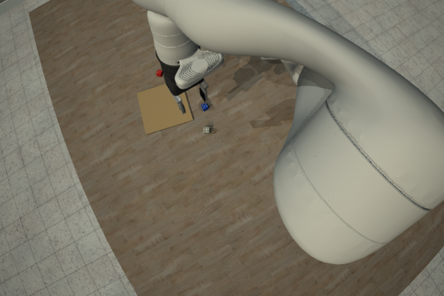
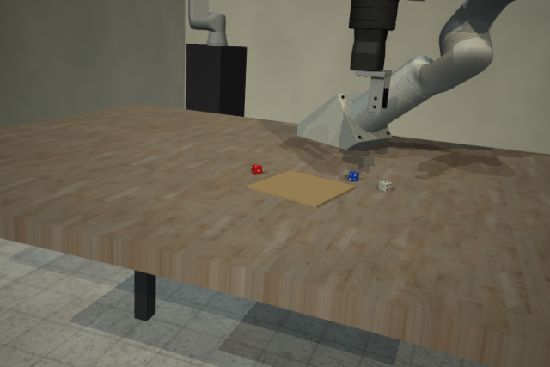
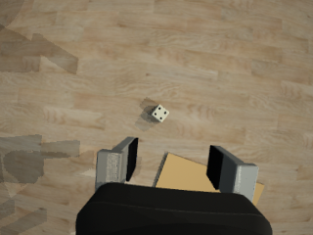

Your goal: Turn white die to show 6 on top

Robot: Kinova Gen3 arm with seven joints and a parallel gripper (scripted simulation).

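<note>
My hand is 15 cm above the white die, 2 cm to the right of it and 2 cm past it. Also, from my hand: tan mat 16 cm below, 10 cm to the right, 7 cm ahead; blue die 15 cm below, 4 cm to the right, 4 cm behind; red die 21 cm to the right, 15 cm below, 5 cm ahead.
</note>
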